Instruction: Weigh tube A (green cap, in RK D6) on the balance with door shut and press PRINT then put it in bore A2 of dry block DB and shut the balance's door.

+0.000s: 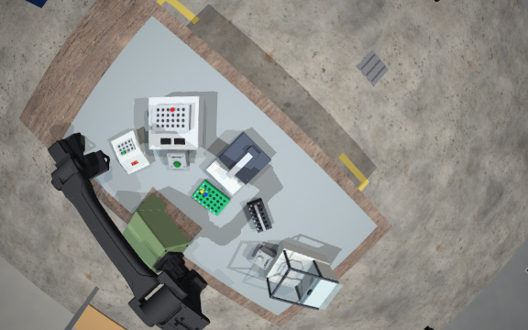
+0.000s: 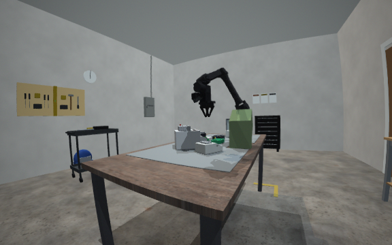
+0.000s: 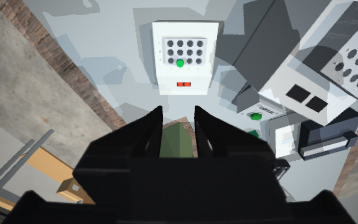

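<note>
The sliding door is 130 mm ahead of my hand, 930 mm to the right of it and 30 mm below it. The rest, counted from my hand: red-capped tube: 270 mm ahead, 60 mm to the right, 80 mm below; then green-capped tube: 180 mm below; then dry block DB: 20 mm to the right, 210 mm below.
</note>
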